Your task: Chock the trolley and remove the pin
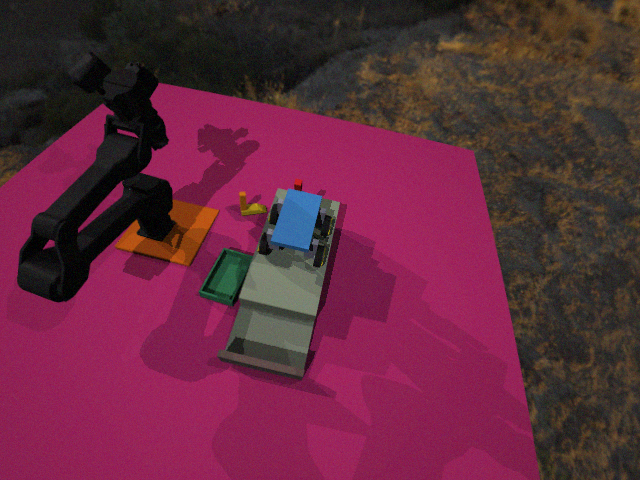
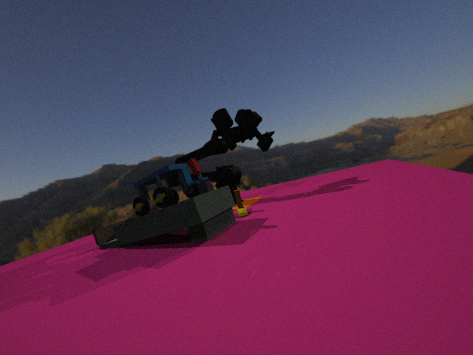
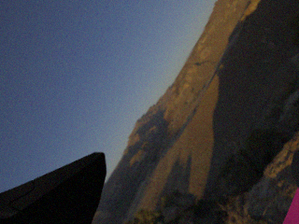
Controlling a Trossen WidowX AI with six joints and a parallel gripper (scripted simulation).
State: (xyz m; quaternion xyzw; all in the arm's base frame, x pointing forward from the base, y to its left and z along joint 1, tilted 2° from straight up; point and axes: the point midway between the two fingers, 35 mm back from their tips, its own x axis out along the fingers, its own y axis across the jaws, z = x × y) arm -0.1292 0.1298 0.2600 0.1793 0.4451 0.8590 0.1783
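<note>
Right now the chock is 35 cm ahead of my gripper tip, 25 cm below it and 3 cm to the right of it. Round my gripper tip: blue trolley: 49 cm ahead, 16 cm below, 14 cm to the right; then green tray: 37 cm ahead, 28 cm below, 23 cm to the right; then stop pin: 46 cm ahead, 14 cm below, 5 cm to the right.
</note>
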